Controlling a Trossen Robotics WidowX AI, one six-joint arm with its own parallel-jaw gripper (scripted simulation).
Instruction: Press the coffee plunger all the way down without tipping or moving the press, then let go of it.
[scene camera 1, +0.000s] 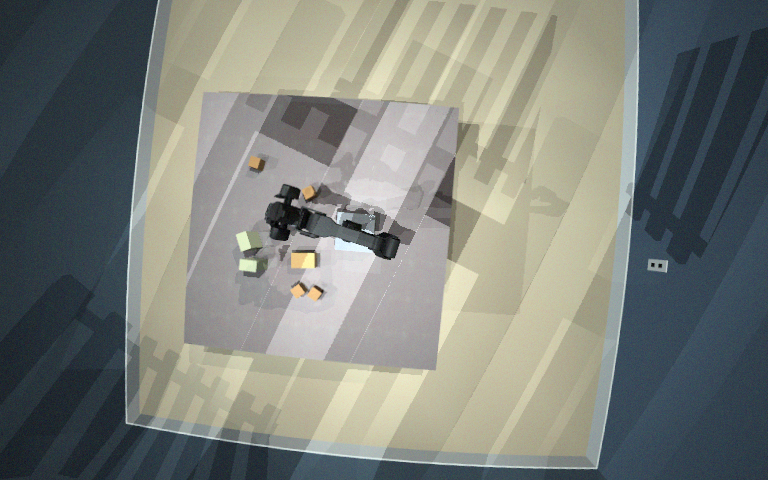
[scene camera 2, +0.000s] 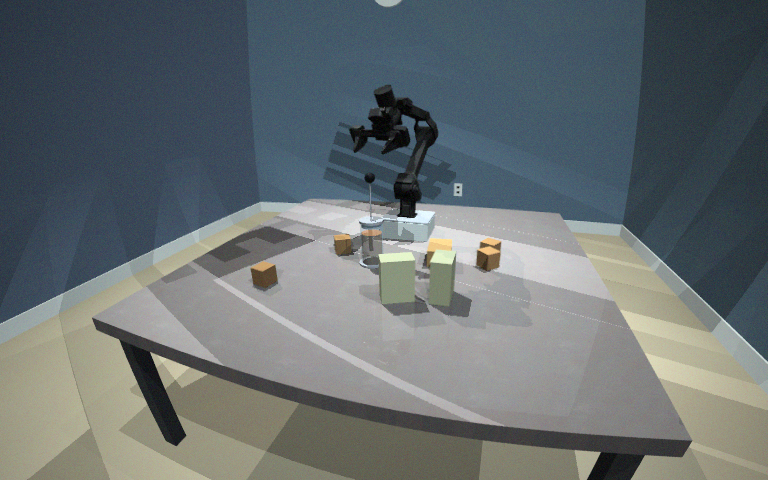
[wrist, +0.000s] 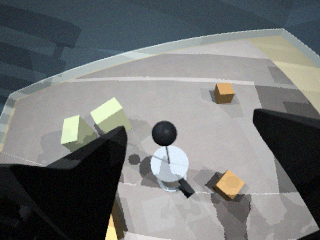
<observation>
My gripper (scene camera 2: 367, 152) is open, with nothing in its grasp. Also in view: a coffee press (scene camera 2: 371, 227).
The coffee press shows as well in the wrist view (wrist: 170, 164). My gripper shows as well in scene camera 1 (scene camera 1: 272, 208) and in the wrist view (wrist: 191, 123).
</observation>
